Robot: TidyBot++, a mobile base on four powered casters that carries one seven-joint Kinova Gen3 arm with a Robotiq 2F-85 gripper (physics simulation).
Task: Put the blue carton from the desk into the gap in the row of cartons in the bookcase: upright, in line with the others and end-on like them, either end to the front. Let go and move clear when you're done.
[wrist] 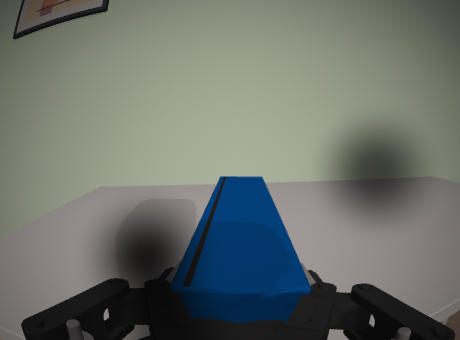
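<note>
The blue carton (245, 240) is at the lower middle of the wrist view, its long face with a thin dark stripe near the left edge running away from me. My gripper (240, 277) is shut on the blue carton, with a finger against each side of its near end. The desk (340, 235) spreads out below and behind the carton. Whether the carton touches the desk cannot be told. The bookcase and the row of cartons do not show in this view.
A plain green wall (225, 100) rises behind the desk's far edge. A dark-framed picture (60, 11) hangs at the upper left. Two blurred dark patches lie over the view, one at the left and one at the right.
</note>
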